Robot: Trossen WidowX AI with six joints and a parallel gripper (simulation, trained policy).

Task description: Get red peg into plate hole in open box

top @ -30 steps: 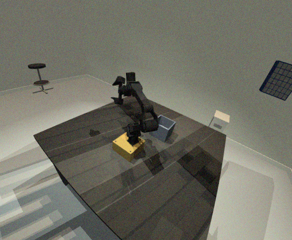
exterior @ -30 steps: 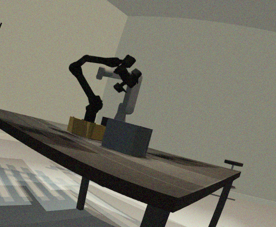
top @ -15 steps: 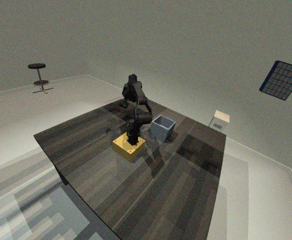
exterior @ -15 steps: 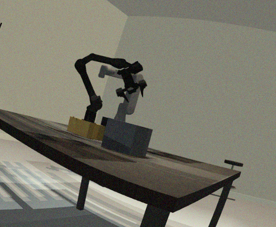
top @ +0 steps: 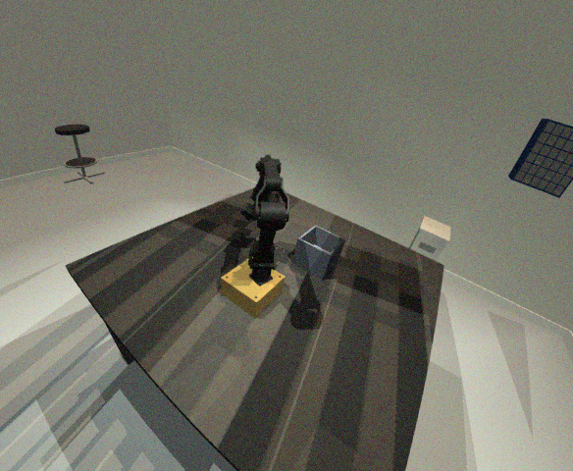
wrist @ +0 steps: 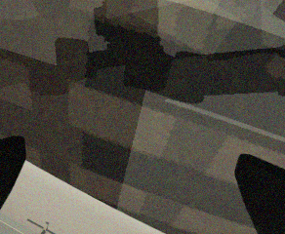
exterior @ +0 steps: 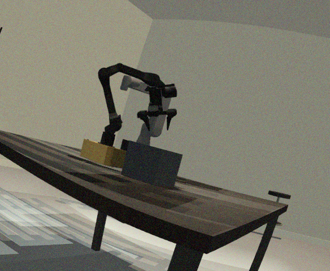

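Right now my gripper tip is 18 cm above the red peg, 6 cm to the left of it and 3 cm short of it. The rest, counted from my gripper tip: light plate (22 cm to the right, 22 cm ahead, 18 cm below).
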